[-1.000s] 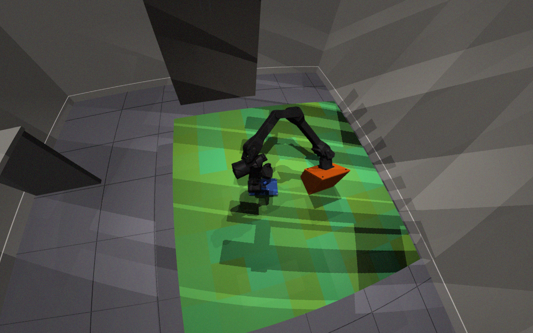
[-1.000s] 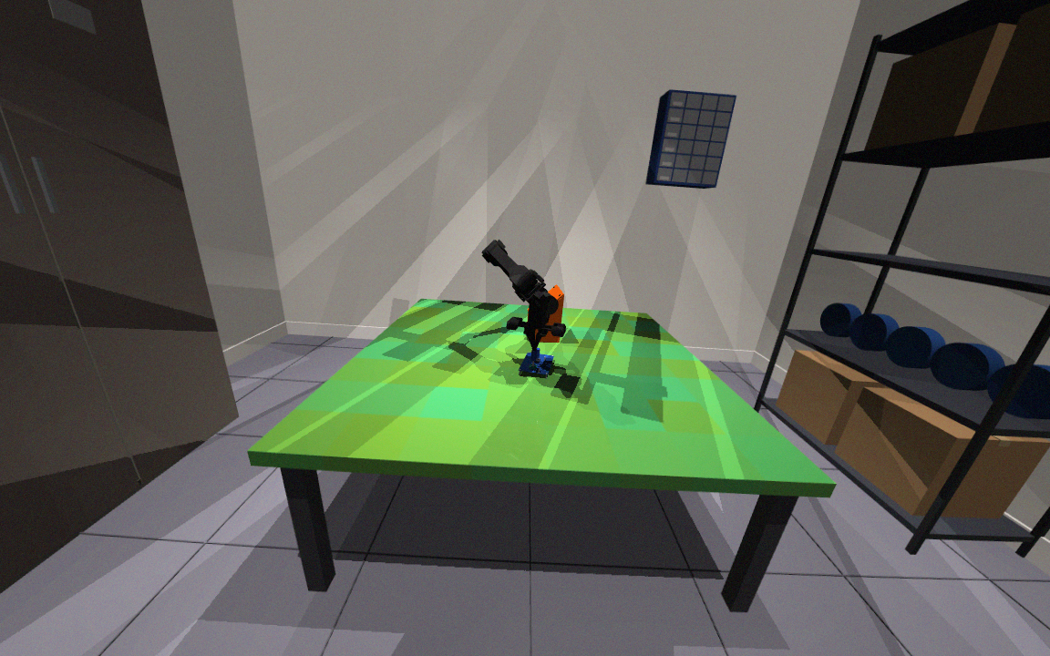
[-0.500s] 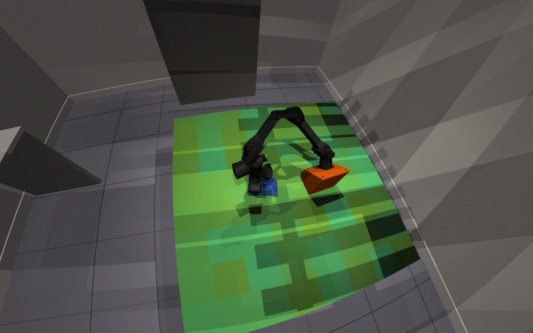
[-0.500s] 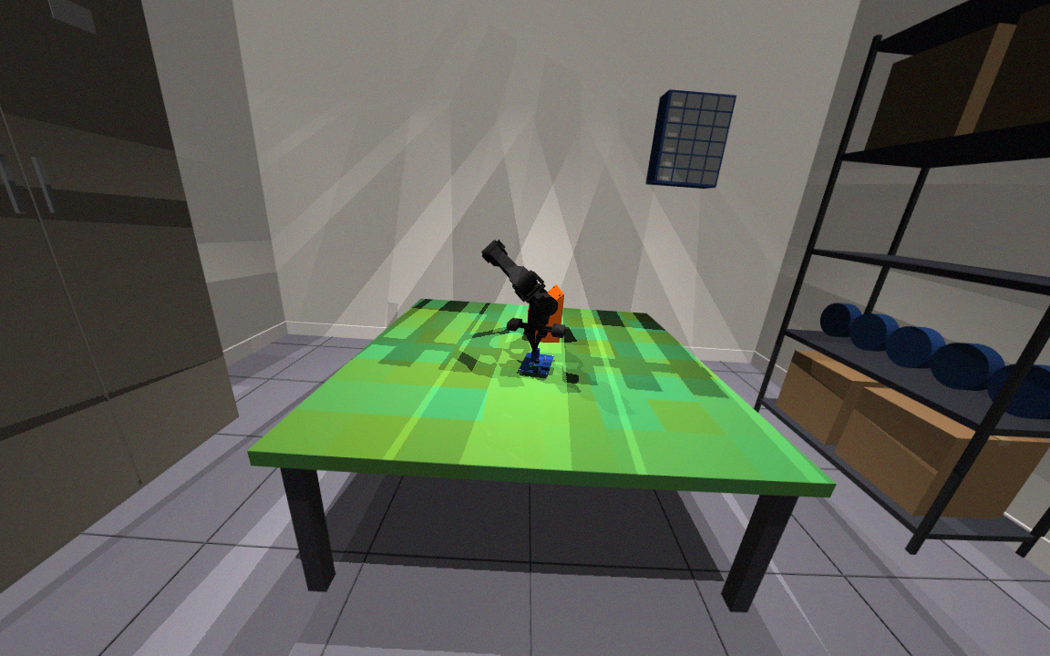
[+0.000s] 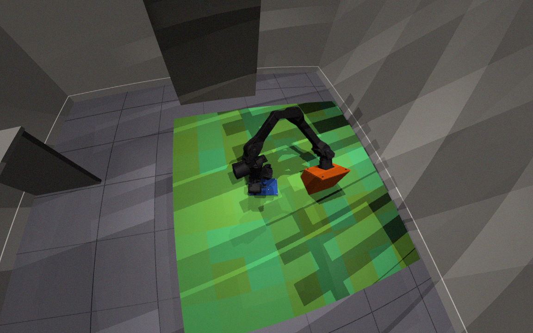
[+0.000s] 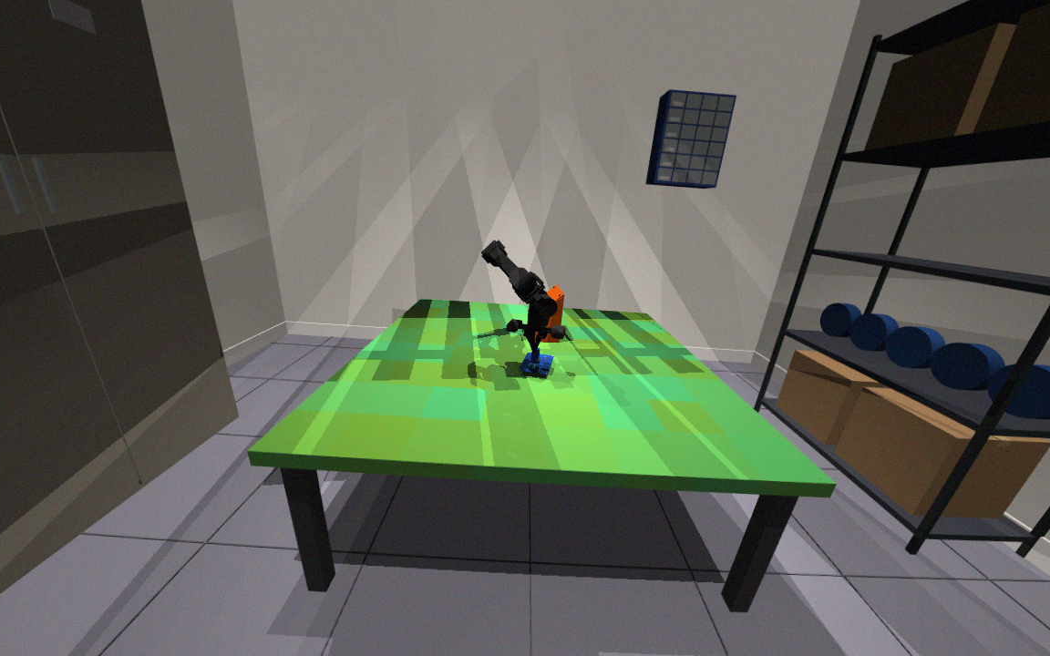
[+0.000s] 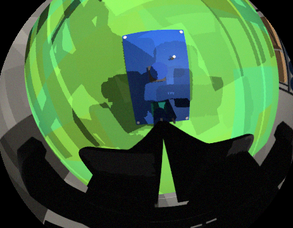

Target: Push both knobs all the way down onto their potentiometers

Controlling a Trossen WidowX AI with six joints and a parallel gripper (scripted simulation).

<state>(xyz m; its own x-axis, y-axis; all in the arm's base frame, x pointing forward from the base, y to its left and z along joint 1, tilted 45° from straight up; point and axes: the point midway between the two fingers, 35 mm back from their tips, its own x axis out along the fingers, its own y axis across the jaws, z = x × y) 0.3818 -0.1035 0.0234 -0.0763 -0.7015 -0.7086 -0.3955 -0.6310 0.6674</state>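
My gripper tip is 5 cm past the blue knob, 2 cm to the right of it and 3 cm above it.
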